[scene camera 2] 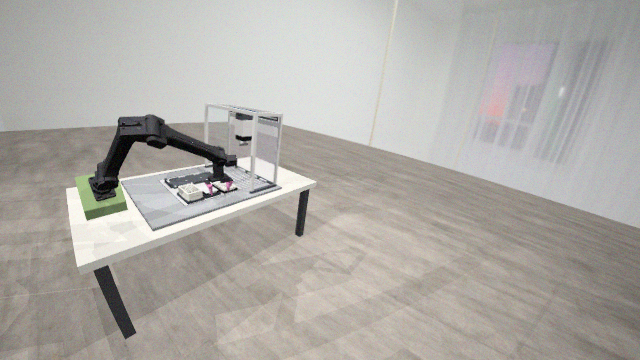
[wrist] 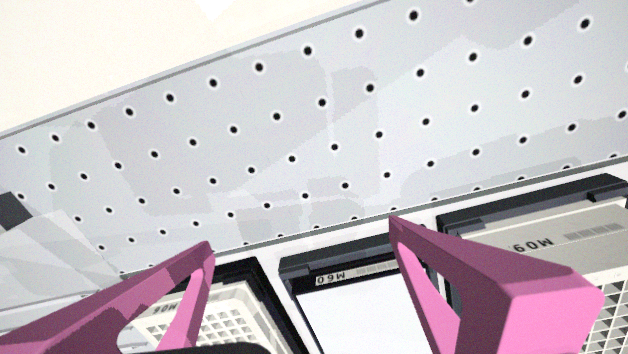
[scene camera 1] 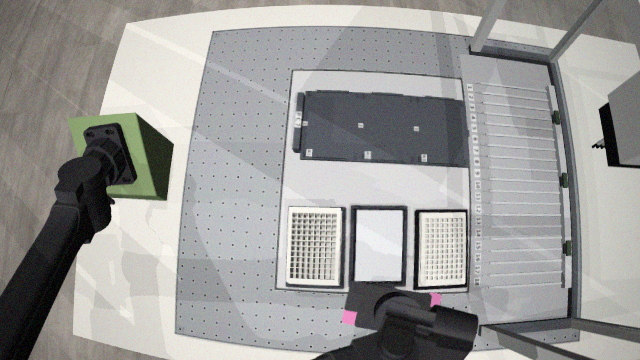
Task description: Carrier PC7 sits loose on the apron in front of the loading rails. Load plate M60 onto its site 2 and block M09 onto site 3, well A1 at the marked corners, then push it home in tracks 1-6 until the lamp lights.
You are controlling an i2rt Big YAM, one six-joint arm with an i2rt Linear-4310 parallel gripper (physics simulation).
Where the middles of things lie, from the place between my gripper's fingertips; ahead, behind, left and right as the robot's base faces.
My gripper is now 10 cm to the right of the white plate in black frame (scene camera 1: 378,248), 2 cm past it and 1 cm above it. Also, from my hand: frame with hanging unit (scene camera 1: 612,115) (34 cm ahead, 34 cm above, 21 cm to the left); dark carrier (scene camera 1: 330,125) (32 cm to the left, 1 cm below, 1 cm ahead).
